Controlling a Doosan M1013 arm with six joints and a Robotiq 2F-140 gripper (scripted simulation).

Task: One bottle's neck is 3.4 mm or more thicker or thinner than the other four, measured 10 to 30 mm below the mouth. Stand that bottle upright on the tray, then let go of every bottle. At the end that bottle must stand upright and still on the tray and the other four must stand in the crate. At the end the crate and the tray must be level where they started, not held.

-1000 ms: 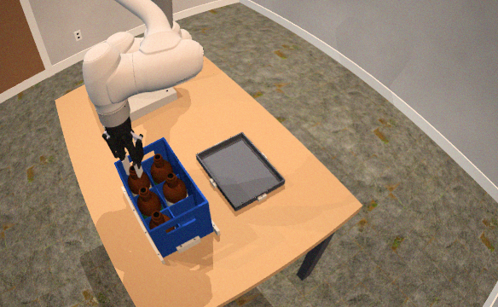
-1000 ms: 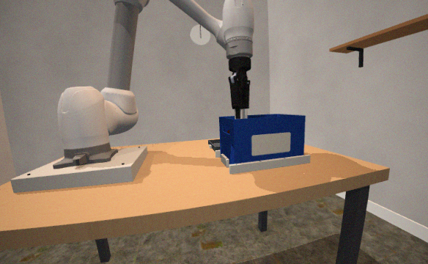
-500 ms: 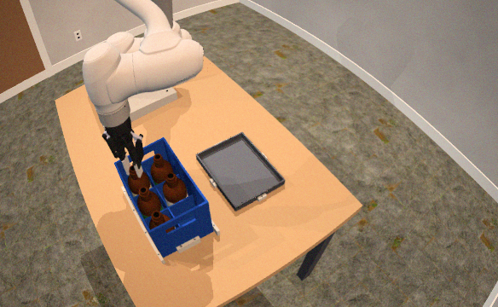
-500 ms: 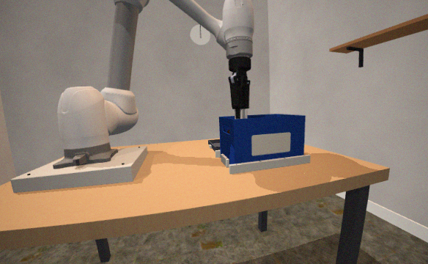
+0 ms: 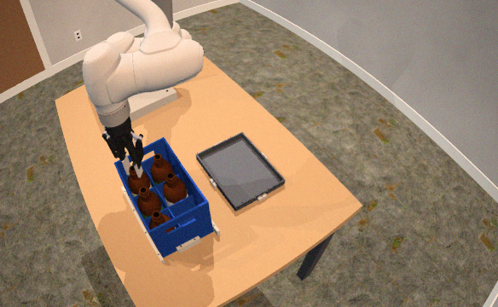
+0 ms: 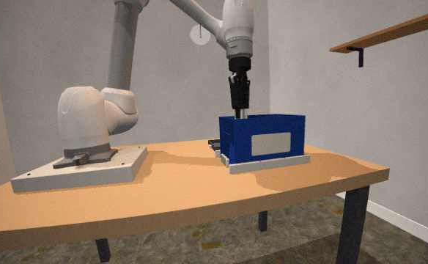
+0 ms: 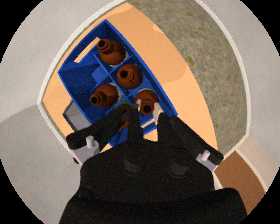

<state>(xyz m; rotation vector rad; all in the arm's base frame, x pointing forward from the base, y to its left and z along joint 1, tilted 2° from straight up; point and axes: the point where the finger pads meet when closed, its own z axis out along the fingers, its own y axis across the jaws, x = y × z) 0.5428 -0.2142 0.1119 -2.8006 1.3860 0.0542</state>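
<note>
Right now my hand is 90 mm short of the bottle, 20 mm to the left of it and 90 mm above it. Also, from my hand: blue crate (100 mm ahead, 30 mm to the left, 90 mm below); dark tray (120 mm ahead, 310 mm to the left, 160 mm below).
</note>
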